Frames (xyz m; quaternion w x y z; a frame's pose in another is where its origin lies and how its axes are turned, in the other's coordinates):
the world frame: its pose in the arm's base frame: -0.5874 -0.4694 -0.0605 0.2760 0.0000 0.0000 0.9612
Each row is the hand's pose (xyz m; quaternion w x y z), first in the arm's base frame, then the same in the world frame.
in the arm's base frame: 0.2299 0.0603 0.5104 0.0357 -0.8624 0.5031 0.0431
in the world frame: -0.4118 -0.8826 0.5709 0.0513 0.2456 0.9678 -0.0224
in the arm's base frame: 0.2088 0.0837 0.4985 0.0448 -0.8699 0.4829 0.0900
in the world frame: -0.3815 -0.8913 0.5590 0.0989 0.2241 0.9694 -0.0182
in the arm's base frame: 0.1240 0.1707 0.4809 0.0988 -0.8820 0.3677 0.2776
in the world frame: -0.2634 -0.9200 0.5414 0.2941 0.1100 0.9492 -0.0183
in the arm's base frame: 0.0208 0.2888 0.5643 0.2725 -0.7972 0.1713 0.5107
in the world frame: -0.1133 -0.9654 0.6248 0.5661 -0.0554 0.8135 -0.1210
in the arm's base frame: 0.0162 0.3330 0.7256 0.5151 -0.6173 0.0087 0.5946
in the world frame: -0.0859 -1.0004 0.7861 0.7137 -0.1620 0.5957 -0.3310
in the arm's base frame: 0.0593 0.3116 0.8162 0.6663 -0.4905 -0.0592 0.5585
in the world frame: -0.1338 -1.0051 0.8767 0.7207 -0.1923 0.4551 -0.4863
